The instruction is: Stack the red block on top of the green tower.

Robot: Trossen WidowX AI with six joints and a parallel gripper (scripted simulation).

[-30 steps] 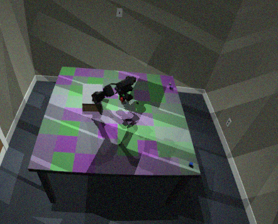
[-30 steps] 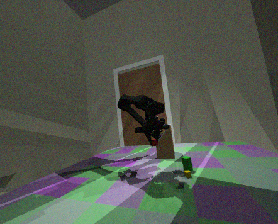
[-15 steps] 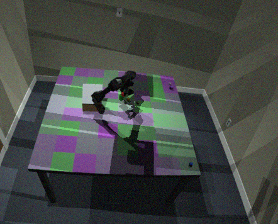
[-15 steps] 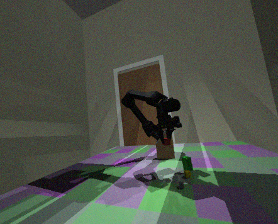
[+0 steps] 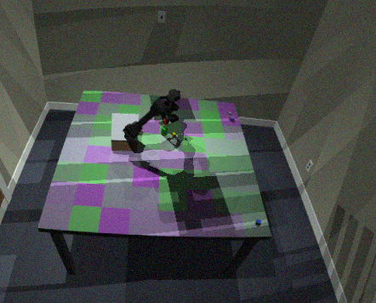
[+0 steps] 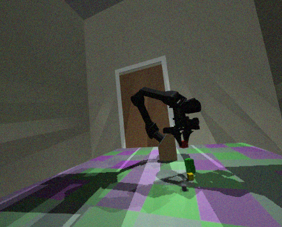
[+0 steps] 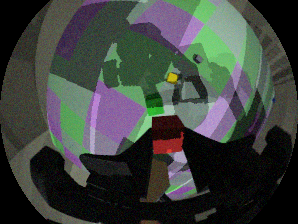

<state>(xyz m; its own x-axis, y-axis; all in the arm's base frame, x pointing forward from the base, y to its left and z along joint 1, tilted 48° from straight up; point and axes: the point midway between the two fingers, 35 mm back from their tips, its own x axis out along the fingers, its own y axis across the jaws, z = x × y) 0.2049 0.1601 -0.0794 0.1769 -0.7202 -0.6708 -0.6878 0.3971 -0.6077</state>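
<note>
Now: gripper tip 120 mm above the yellow block, 70 mm short of it and 20 mm to the right of it. Round my gripper tip: dark block: 160 mm ahead, 120 mm below; blue block: 640 mm to the right, 620 mm ahead, 120 mm below; red block: 10 mm above.
</note>
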